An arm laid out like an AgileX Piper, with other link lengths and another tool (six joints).
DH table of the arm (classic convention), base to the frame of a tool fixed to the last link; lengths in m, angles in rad. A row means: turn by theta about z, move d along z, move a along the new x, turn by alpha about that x. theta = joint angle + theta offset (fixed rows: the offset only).
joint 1: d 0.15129, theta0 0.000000, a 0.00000, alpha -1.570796
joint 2: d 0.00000, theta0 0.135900, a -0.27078, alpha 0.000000
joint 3: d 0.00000, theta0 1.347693, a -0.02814, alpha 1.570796
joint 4: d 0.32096, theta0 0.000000, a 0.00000, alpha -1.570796
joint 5: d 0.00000, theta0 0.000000, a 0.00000, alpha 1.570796
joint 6: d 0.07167, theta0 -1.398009, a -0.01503, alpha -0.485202
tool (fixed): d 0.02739, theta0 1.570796, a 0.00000, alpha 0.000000
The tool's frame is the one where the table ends.
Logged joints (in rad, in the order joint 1, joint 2, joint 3, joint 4, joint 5, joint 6), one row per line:
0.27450 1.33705 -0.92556 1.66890 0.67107 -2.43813
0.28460 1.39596 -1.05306 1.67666 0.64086 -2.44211
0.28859 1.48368 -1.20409 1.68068 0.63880 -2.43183
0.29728 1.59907 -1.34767 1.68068 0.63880 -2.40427
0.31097 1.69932 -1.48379 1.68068 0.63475 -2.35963
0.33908 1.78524 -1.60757 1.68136 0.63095 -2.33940
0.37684 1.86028 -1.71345 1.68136 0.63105 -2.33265
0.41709 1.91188 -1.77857 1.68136 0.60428 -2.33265
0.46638 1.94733 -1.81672 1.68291 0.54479 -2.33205
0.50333 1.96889 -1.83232 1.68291 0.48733 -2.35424
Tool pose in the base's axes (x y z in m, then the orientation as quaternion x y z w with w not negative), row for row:
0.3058 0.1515 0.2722 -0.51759 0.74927 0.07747 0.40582
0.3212 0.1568 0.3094 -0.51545 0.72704 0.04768 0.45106
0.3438 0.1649 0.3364 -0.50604 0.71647 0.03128 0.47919
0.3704 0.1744 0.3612 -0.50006 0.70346 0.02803 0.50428
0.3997 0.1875 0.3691 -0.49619 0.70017 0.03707 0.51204
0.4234 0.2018 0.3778 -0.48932 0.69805 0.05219 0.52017
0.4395 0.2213 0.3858 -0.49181 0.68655 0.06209 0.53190
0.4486 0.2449 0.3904 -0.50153 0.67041 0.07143 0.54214
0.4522 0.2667 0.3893 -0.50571 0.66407 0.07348 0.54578
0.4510 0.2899 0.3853 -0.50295 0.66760 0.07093 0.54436
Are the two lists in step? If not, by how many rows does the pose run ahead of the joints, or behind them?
The pose runs 1 row behind the joints: the pose in row i belongs to the joints in row i - 1.
